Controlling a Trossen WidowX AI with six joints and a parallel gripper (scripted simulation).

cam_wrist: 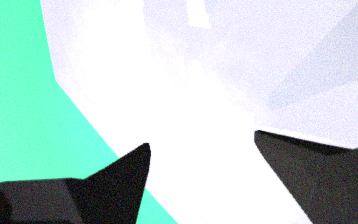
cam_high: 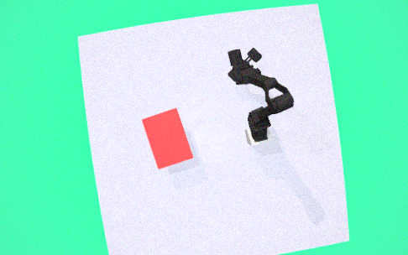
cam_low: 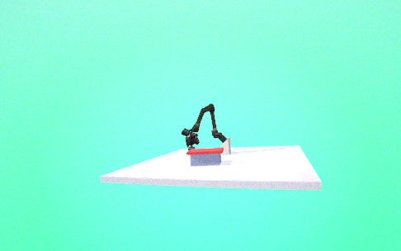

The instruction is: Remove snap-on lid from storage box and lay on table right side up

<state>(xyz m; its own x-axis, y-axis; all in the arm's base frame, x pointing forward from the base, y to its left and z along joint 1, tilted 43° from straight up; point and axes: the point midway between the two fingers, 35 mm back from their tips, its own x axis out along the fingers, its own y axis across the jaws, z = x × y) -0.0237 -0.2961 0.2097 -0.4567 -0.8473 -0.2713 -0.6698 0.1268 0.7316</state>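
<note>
Right now my gripper tip is 460 mm short of the lid, 300 mm to the right of it and 60 mm below it. Round my gripper tip: storage box: 460 mm ahead, 300 mm to the left, 10 mm above.
</note>
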